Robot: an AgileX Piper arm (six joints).
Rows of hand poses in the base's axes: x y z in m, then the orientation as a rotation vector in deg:
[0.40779, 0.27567, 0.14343, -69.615, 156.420, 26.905]
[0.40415, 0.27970, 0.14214, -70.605, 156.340, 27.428]
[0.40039, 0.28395, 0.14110, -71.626, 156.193, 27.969]
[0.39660, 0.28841, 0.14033, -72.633, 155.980, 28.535]
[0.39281, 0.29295, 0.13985, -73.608, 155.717, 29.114]
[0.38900, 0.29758, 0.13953, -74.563, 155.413, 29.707]
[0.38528, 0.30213, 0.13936, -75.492, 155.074, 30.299]
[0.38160, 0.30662, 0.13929, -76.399, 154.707, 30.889]
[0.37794, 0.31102, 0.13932, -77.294, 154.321, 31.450]
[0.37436, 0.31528, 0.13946, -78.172, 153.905, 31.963]
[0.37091, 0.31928, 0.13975, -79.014, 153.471, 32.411]
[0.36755, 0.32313, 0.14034, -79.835, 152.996, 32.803]
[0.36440, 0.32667, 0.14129, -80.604, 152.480, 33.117]
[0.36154, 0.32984, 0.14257, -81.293, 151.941, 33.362]
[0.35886, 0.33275, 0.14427, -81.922, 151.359, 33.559]
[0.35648, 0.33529, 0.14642, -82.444, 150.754, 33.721]
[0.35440, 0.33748, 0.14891, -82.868, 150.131, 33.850]
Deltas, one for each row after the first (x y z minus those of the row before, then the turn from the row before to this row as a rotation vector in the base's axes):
[-0.00364, 0.00403, -0.00129, 0.122, 0.390, 0.690]
[-0.00376, 0.00425, -0.00104, 0.152, 0.356, 0.718]
[-0.00379, 0.00446, -0.00077, 0.195, 0.315, 0.718]
[-0.00379, 0.00454, -0.00048, 0.227, 0.278, 0.704]
[-0.00381, 0.00463, -0.00032, 0.254, 0.252, 0.696]
[-0.00372, 0.00455, -0.00017, 0.272, 0.224, 0.684]
[-0.00368, 0.00449, -0.00007, 0.285, 0.201, 0.673]
[-0.00366, 0.00440, 0.00003, 0.279, 0.177, 0.666]
[-0.00358, 0.00426, 0.00014, 0.270, 0.134, 0.656]
[-0.00345, 0.00400, 0.00029, 0.252, 0.087, 0.632]
[-0.00336, 0.00385, 0.00059, 0.247, 0.030, 0.622]
[-0.00315, 0.00354, 0.00095, 0.239, -0.046, 0.590]
[-0.00286, 0.00317, 0.00128, 0.234, -0.112, 0.538]
[-0.00268, 0.00291, 0.00170, 0.245, -0.179, 0.504]
[-0.00238, 0.00254, 0.00215, 0.265, -0.238, 0.438]
[-0.00208, 0.00219, 0.00249, 0.281, -0.291, 0.376]

